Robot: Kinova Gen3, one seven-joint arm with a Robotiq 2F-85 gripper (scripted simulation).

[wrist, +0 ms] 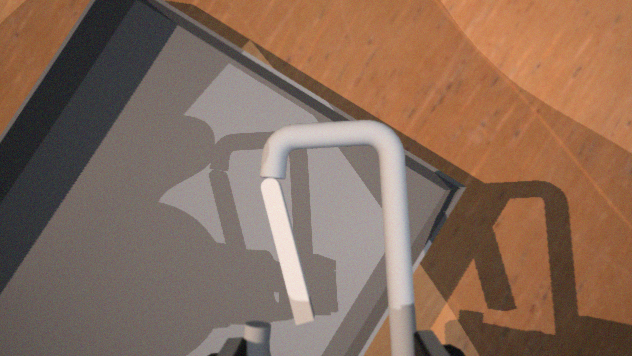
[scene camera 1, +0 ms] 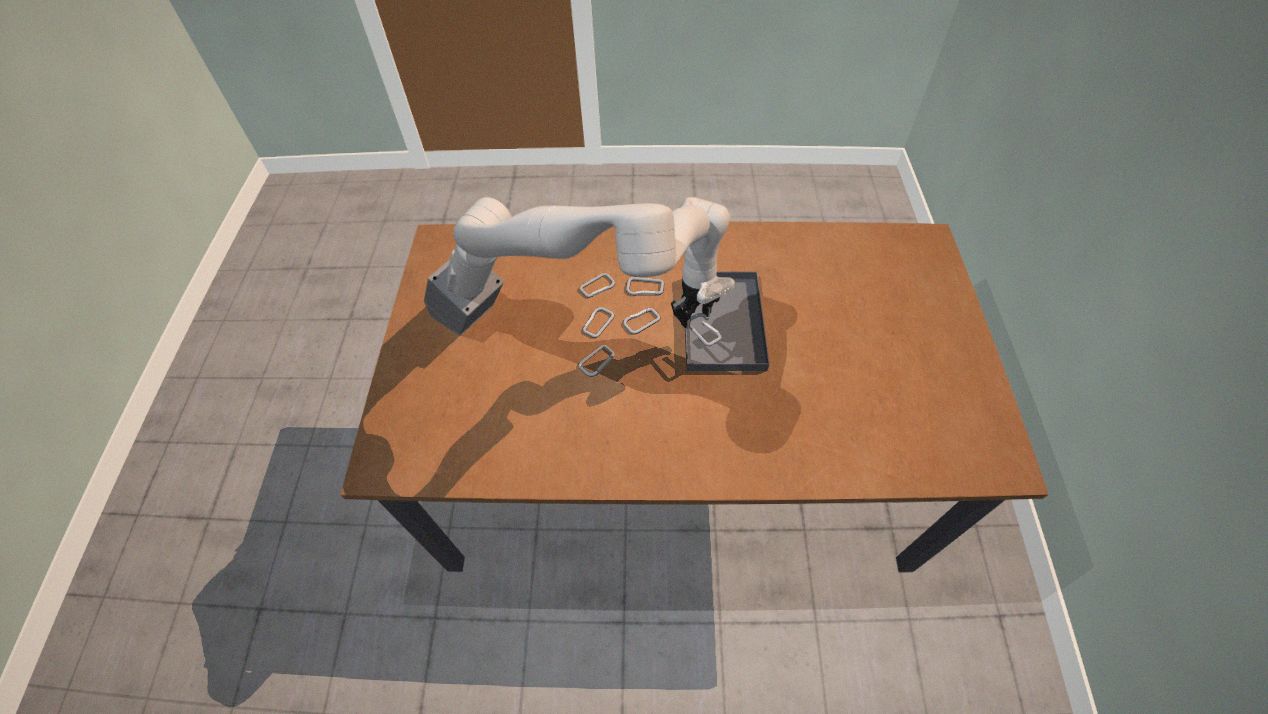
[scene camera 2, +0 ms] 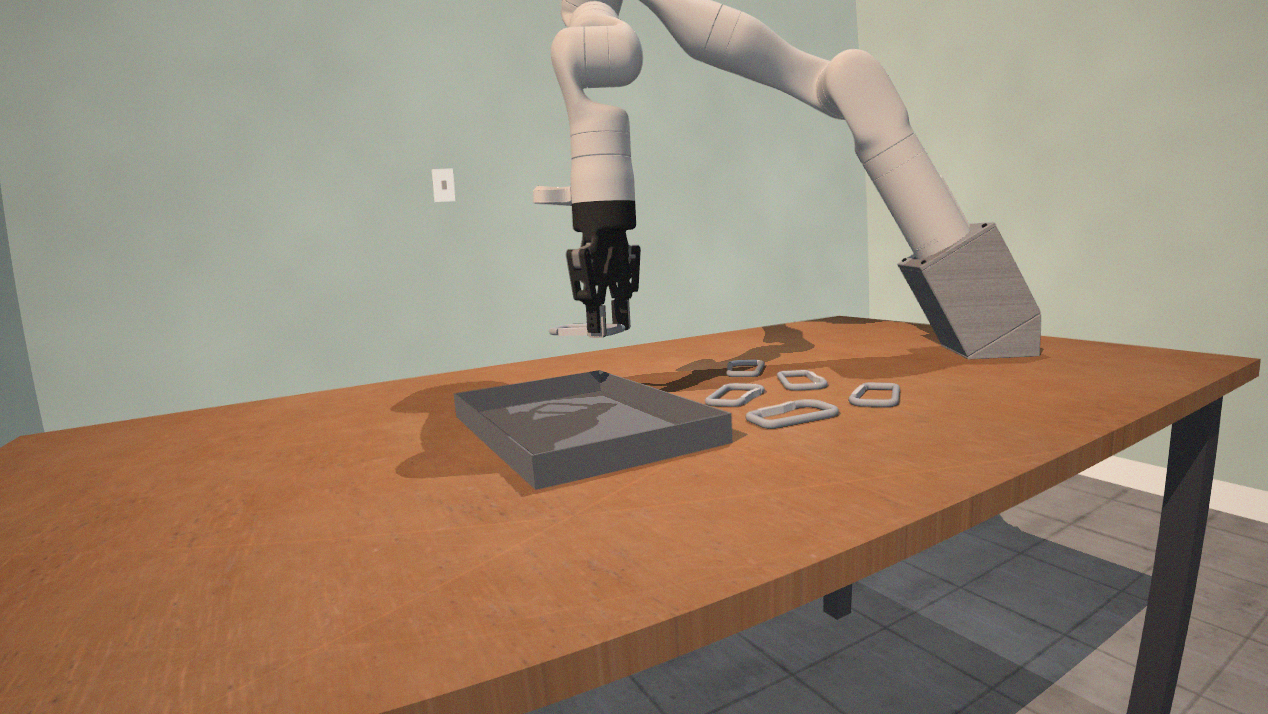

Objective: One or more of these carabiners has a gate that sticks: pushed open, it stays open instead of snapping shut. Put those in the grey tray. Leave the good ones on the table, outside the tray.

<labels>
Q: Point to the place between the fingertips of my gripper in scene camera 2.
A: At 609, 333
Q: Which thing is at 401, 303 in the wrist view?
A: A carabiner.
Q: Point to a grey tray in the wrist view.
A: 139, 216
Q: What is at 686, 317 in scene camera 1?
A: My gripper.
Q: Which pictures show the grey tray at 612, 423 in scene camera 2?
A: The wrist view, scene camera 1 and scene camera 2: all of them.
</labels>
